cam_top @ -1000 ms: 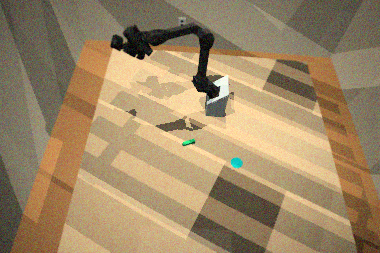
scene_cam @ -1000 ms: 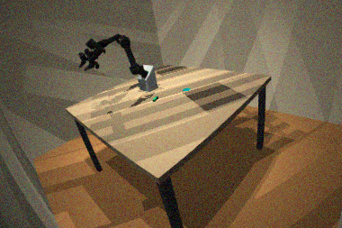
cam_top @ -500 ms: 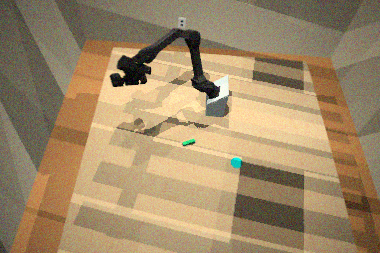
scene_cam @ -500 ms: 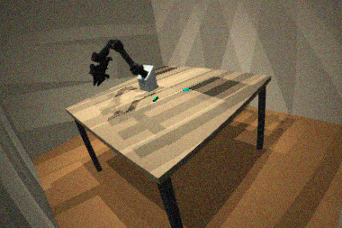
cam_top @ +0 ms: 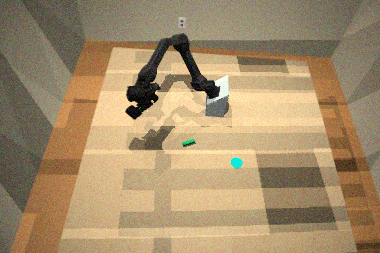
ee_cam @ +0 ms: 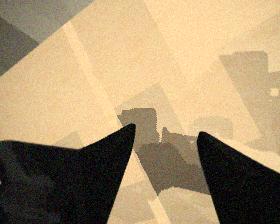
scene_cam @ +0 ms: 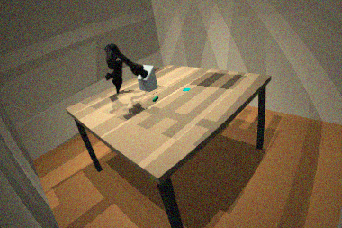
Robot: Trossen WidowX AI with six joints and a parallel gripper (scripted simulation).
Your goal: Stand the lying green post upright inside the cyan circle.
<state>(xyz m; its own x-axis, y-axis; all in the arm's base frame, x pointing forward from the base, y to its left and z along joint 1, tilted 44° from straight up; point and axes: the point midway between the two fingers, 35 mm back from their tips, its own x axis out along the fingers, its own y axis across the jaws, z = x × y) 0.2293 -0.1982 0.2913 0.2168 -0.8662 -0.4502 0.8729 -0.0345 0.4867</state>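
Now: gripper tip 27 cm to the right of the green post, 15 cm above it and 1 cm short of it. From my gripper tip the other things lie so: cyan circle: 53 cm to the left, 16 cm below, 7 cm ahead.
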